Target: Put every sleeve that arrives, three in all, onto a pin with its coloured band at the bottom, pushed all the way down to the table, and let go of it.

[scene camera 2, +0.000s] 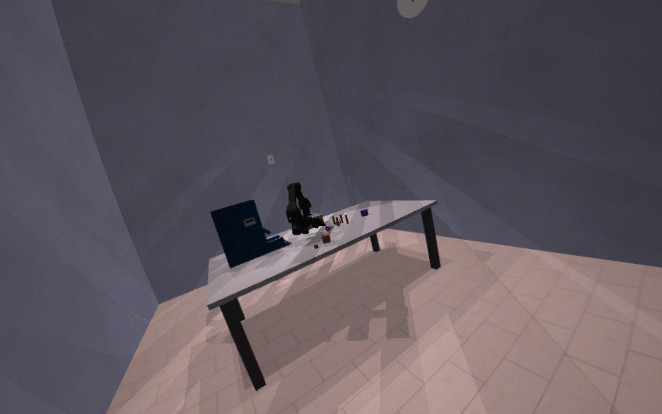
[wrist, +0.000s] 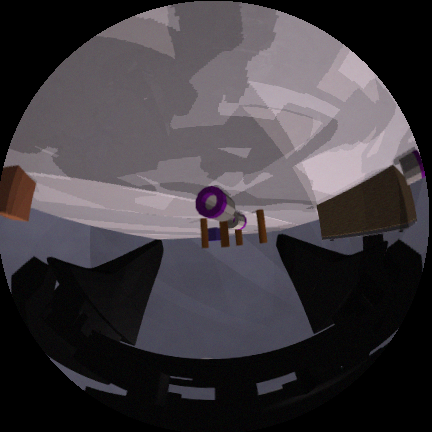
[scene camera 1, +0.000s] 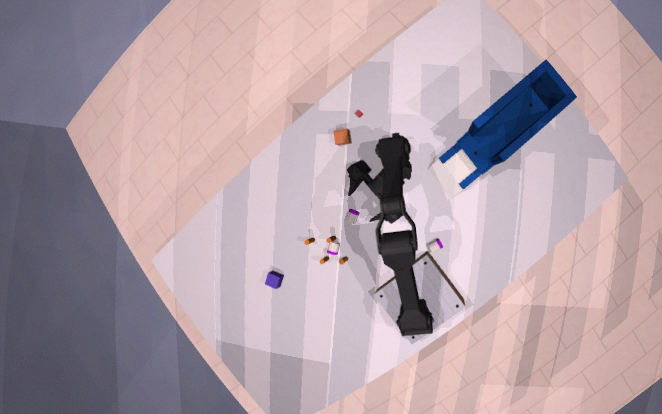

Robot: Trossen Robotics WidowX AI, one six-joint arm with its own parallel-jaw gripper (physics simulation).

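A pale sleeve with a purple band [scene camera 1: 352,216] [wrist: 215,202] lies on its side, banded end towards my gripper. A second sleeve [scene camera 1: 333,248] [wrist: 240,220] lies on its side among the pins, its band away from the gripper in the top view. A third sleeve [scene camera 1: 435,245] [wrist: 411,167] lies beside the arm's base board, band end outward. Several orange-brown pins [scene camera 1: 309,241] [scene camera 2: 340,219] [wrist: 261,226] stand upright, with no sleeve seen on them. My gripper [scene camera 1: 360,207] [wrist: 220,243] is open and empty, low over the table, just short of the nearest sleeve.
A blue chute [scene camera 1: 525,115] [scene camera 2: 235,235] with a white ramp [scene camera 1: 455,172] stands at the right of the top view. An orange cube [scene camera 1: 342,137] [scene camera 2: 326,238] [wrist: 17,192], a small red cube [scene camera 1: 359,113] [scene camera 2: 316,246] and a purple cube [scene camera 1: 274,280] [scene camera 2: 364,213] rest on the table.
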